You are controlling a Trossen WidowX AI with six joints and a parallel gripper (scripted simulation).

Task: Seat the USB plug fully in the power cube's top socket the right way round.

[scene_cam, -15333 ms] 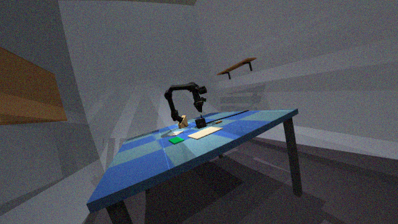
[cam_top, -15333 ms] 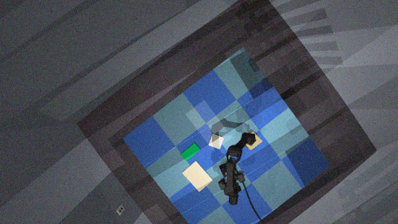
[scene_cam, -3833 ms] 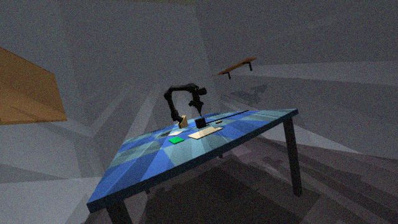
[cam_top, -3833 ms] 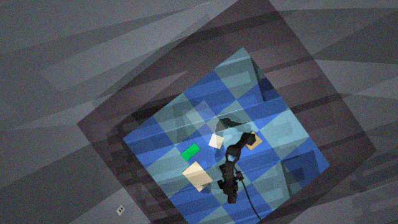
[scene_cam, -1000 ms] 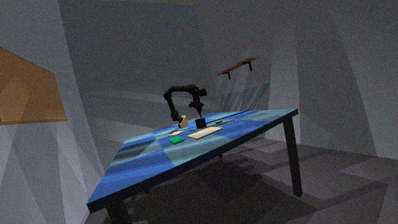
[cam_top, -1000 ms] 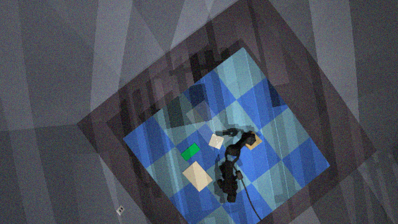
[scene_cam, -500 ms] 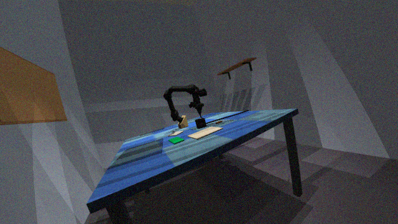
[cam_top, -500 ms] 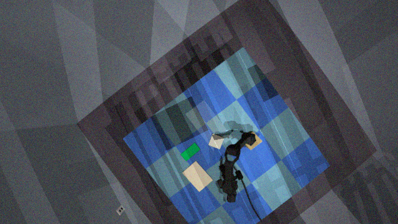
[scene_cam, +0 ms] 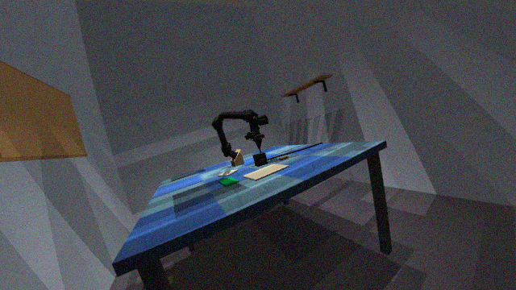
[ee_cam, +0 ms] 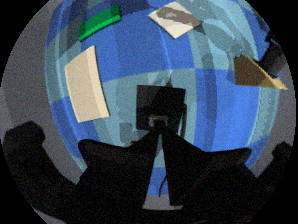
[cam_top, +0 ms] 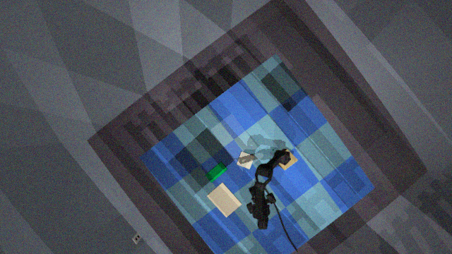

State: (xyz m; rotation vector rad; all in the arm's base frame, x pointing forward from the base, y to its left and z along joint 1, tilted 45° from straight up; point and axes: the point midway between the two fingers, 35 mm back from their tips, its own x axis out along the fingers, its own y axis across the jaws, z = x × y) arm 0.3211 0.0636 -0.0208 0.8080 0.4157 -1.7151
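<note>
Right now the USB plug is 20 mm below my gripper tip. The rest, counted from my gripper tip: small orange piece: 90 mm ahead, 120 mm to the left, 110 mm below; then white block: 110 mm behind, 230 mm to the right, 110 mm below; then tan board: 210 mm ahead, 120 mm to the right, 110 mm below.
</note>
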